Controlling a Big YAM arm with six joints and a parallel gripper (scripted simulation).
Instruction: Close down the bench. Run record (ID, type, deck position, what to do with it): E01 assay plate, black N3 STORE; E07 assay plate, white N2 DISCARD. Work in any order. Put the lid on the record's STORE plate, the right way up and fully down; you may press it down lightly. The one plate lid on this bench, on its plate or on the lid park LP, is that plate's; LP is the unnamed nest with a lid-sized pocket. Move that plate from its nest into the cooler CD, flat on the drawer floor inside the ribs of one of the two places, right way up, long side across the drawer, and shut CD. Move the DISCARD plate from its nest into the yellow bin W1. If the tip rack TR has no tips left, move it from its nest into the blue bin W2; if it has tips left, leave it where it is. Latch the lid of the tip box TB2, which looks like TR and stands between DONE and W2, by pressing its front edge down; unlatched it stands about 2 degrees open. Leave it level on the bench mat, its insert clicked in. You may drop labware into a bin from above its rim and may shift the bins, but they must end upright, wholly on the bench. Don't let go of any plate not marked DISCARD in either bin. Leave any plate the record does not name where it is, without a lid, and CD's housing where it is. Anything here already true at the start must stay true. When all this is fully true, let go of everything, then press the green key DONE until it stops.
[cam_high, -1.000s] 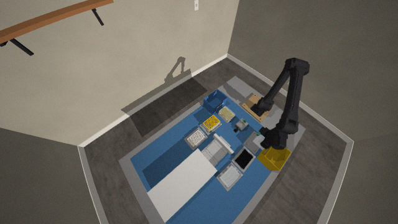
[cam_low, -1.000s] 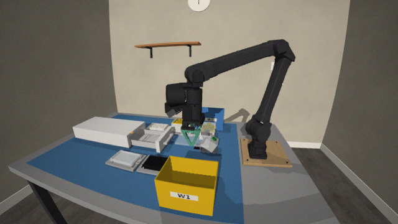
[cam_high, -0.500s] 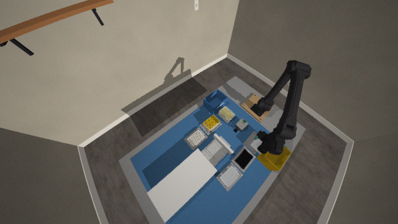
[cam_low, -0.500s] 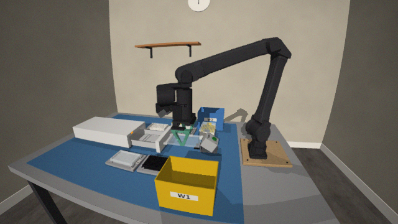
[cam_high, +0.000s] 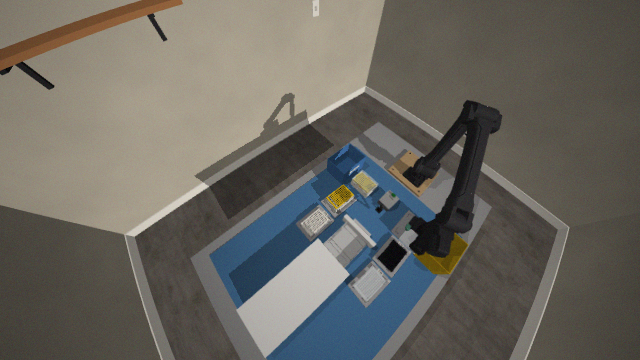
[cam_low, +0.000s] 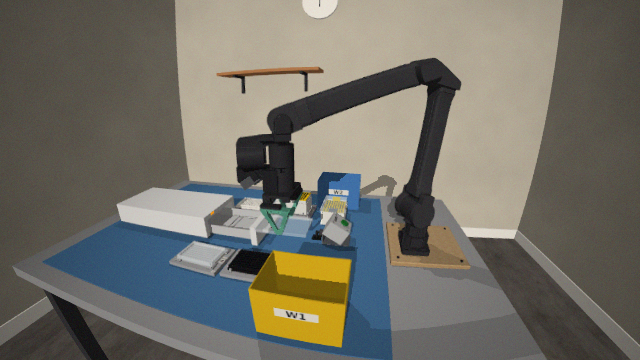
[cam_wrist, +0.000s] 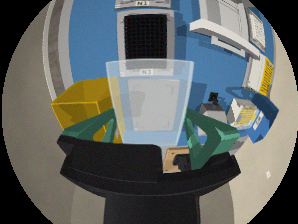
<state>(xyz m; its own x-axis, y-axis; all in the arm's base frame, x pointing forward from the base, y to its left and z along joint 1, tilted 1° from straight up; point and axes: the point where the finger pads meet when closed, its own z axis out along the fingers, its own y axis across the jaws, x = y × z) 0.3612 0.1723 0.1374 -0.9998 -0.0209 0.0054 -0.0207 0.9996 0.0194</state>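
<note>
Right now my hand is 13 cm above the black plate, 9 cm short of it and 1 cm to the right of it. From my hand the other things lie so: grey plate lid: right at my hand; grey lid park nest: 14 cm below, 8 cm behind, 1 cm to the right; yellow bin W1: 14 cm to the left, 11 cm below, 9 cm behind.
</note>
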